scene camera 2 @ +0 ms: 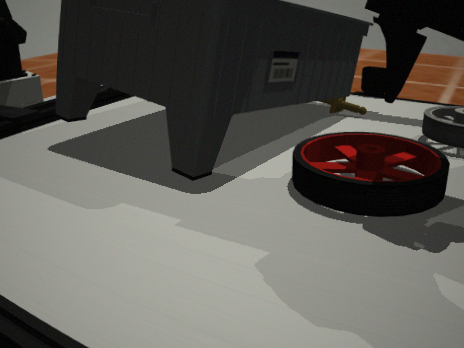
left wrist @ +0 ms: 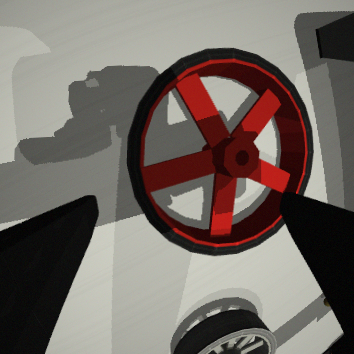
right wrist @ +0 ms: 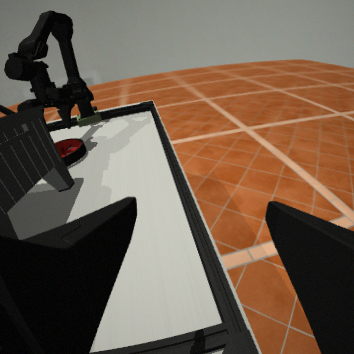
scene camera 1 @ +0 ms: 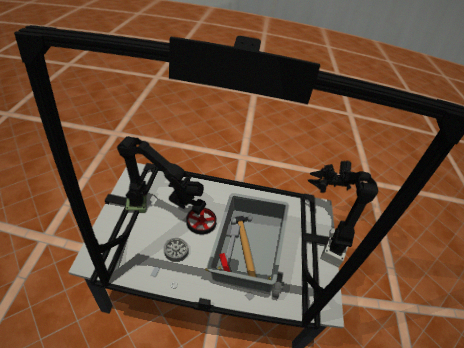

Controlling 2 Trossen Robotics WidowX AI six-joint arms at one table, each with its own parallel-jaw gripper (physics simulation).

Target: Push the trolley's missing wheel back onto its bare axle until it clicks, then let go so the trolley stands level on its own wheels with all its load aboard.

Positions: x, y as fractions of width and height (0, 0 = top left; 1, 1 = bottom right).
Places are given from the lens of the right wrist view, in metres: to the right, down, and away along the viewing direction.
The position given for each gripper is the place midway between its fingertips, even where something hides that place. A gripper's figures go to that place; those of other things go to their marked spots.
left gripper (right wrist: 0.17, 0.37): -0.37, -0.15, 0.59
right gripper (right wrist: 0.57, 0.59): 0.01, 0.01, 0.10
grey trolley (right wrist: 0.10, 0.44): -0.27, -0.04, 0.35
